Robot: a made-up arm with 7 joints.
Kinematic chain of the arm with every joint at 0, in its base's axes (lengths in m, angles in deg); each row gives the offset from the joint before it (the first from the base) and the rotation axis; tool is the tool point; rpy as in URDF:
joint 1: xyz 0 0 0.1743 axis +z
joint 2: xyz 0 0 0 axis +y
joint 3: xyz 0 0 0.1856 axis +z
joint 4: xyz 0.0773 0 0 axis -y
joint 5: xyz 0.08 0 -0.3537 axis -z
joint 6: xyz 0 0 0 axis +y
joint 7: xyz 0.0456 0 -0.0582 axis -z
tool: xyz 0 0 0 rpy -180 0 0
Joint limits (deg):
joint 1: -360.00..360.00
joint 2: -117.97..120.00
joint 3: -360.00..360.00
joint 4: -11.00..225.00
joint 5: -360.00..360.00
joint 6: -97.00..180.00
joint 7: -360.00..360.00
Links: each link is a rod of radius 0.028 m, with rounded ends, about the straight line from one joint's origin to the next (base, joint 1, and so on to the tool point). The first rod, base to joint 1, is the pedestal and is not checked.
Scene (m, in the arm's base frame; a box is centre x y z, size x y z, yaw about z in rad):
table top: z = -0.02
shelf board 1: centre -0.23 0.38 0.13 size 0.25 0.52 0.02 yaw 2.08
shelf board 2: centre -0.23 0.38 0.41 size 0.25 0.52 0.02 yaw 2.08
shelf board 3: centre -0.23 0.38 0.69 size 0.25 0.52 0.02 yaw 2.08
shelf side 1: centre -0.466 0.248 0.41 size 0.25 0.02 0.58 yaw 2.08
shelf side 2: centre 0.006 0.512 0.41 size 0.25 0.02 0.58 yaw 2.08
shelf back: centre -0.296 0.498 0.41 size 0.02 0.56 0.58 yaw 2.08
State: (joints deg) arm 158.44 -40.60 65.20 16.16 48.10 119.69 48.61
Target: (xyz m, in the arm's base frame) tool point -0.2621 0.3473 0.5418
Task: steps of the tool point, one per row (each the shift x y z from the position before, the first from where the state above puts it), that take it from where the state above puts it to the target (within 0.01 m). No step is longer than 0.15 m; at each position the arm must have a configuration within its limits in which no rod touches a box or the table.
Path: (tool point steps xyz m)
1: -0.0748 0.0322 0.0750
2: -0.0454 0.0671 0.0930
3: 0.0021 0.0846 0.1025
4: 0.0568 0.0775 0.1015
5: 0.1046 0.0451 0.0890
6: -0.0311 0.0434 0.0134
7: -0.0296 0.0468 0.0047
8: -0.0257 0.0494 -0.0045
9: -0.0198 0.0507 -0.0136

